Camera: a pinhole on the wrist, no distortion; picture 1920 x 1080 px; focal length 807.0 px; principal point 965.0 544.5 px. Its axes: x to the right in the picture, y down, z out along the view. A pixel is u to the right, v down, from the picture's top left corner.
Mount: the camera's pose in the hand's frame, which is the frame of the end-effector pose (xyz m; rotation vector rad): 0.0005 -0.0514 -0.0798 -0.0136 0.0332 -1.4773
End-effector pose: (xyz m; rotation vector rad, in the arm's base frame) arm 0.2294 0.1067 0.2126 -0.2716 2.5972 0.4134
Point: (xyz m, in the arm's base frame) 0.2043 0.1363 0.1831
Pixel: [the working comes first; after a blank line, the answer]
In the camera's frame: -0.0767 0.0365 0.1034

366 829
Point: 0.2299 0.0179 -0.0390
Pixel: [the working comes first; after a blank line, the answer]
In the camera's frame: 0.1005 0.1180 0.2646

1271 904
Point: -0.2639 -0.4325 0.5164
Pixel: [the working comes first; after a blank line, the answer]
In the camera's frame: 0.2872 0.3255 -0.5583

behind the camera
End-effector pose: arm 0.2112 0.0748 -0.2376 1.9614 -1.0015 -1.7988
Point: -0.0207 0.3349 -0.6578
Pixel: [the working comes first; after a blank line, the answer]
In the camera's frame: 0.3415 0.1038 0.4432

1587 733
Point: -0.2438 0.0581 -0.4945
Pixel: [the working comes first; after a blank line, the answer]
In the camera's frame: -0.0187 0.2002 0.5617

938 832
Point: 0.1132 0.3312 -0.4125
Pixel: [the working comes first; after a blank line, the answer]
In the camera's frame: 0.2067 -0.0640 0.2648

1595 350
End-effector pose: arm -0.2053 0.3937 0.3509 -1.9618 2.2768 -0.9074
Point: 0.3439 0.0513 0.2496
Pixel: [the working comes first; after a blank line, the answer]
In the camera's frame: 0.4265 0.0983 0.5157

1632 698
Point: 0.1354 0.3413 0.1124
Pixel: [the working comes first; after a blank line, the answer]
In the camera's frame: 0.1424 -0.1402 0.4220

1237 276
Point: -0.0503 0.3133 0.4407
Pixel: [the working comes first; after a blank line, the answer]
In the camera's frame: 0.1356 0.0554 0.0984

outside the picture
